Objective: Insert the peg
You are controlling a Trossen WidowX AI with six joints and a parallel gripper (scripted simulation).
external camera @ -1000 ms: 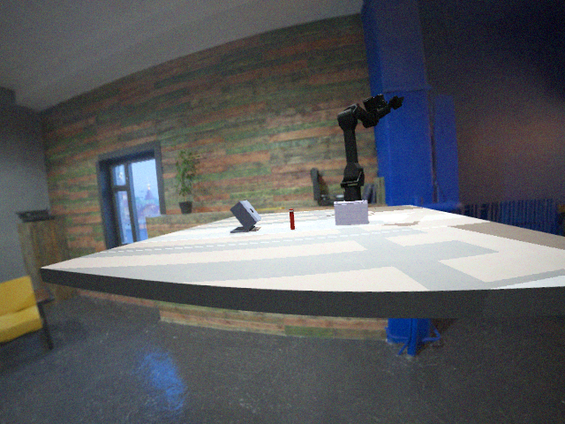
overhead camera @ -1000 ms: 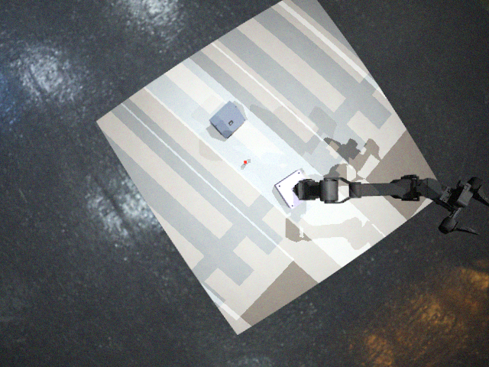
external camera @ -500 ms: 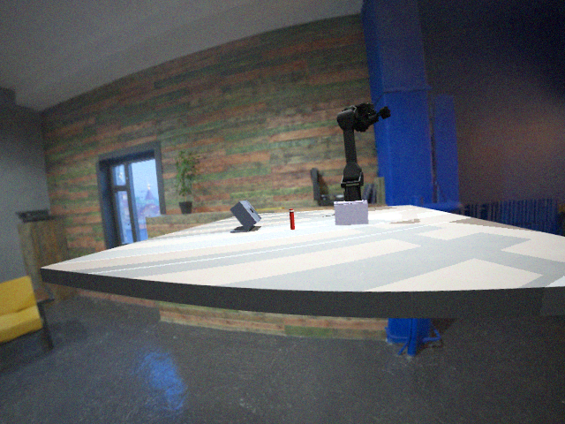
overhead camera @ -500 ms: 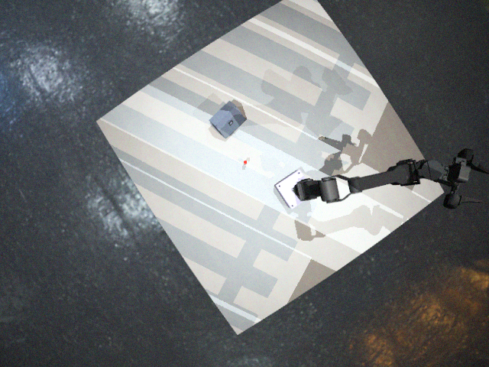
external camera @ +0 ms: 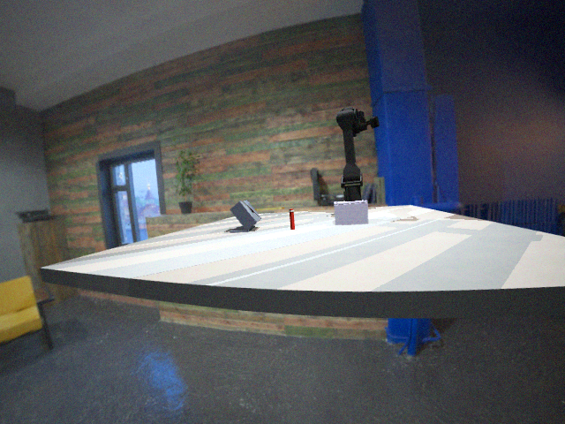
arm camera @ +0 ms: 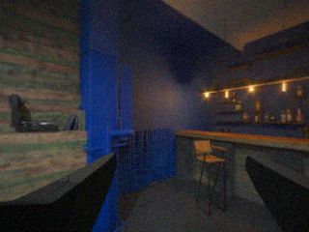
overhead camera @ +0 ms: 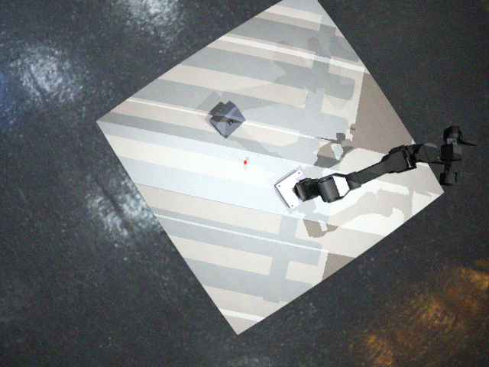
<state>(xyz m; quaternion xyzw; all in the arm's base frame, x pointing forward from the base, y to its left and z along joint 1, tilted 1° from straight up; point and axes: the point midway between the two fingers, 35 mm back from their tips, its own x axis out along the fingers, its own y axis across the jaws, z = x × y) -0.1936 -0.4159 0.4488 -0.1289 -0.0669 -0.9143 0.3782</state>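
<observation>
Right now my gripper tip is 47 cm short of the red square peg, 57 cm to the right of it and 49 cm above it. The rest, counted from my gripper tip: grey-blue sloped panel: 67 cm ahead, 51 cm to the left, 48 cm below.
</observation>
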